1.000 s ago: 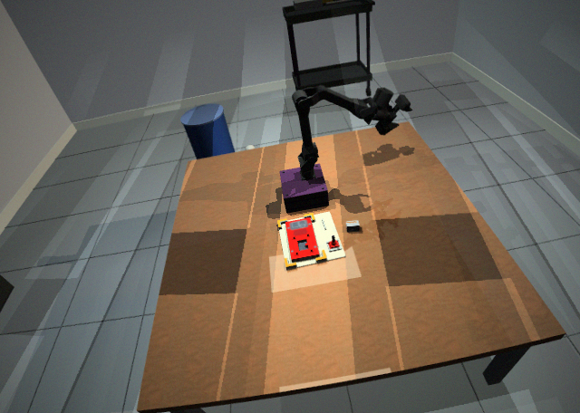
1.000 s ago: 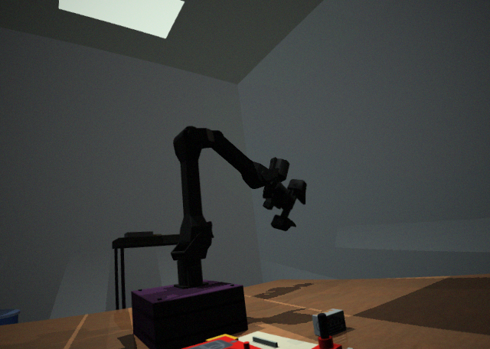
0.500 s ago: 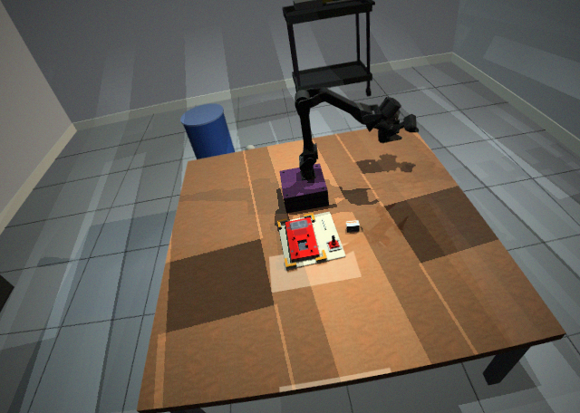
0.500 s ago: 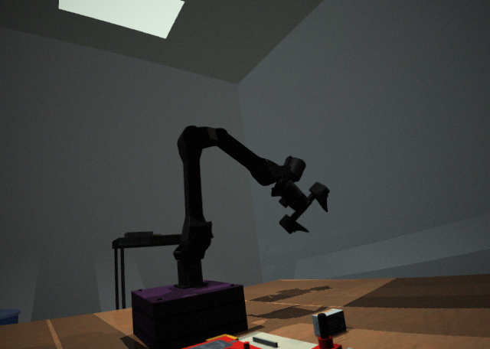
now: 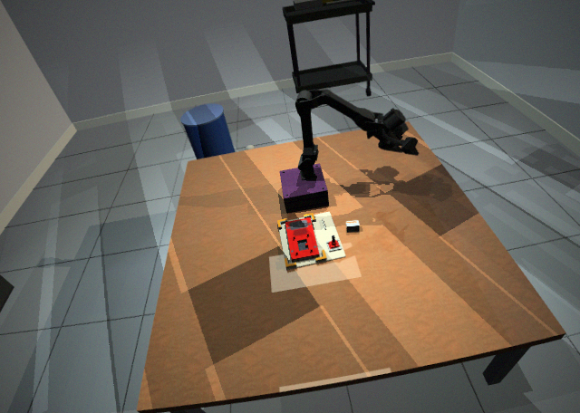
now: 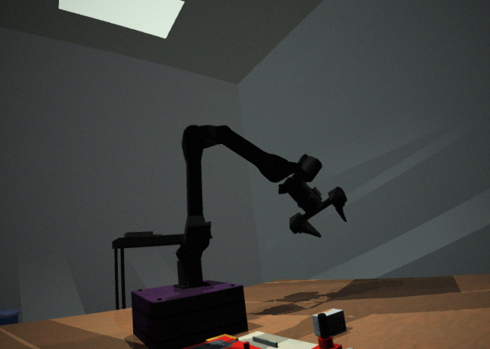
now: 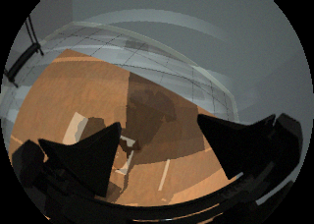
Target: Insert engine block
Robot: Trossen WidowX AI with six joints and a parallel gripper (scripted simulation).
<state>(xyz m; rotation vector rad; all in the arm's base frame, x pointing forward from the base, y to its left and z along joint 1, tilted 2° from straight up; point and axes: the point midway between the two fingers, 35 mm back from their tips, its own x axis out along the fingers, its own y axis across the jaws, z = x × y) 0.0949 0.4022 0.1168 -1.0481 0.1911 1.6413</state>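
Right now the engine block is 29 cm to the right of my gripper tip, 18 cm below it and 18 cm ahead of it.
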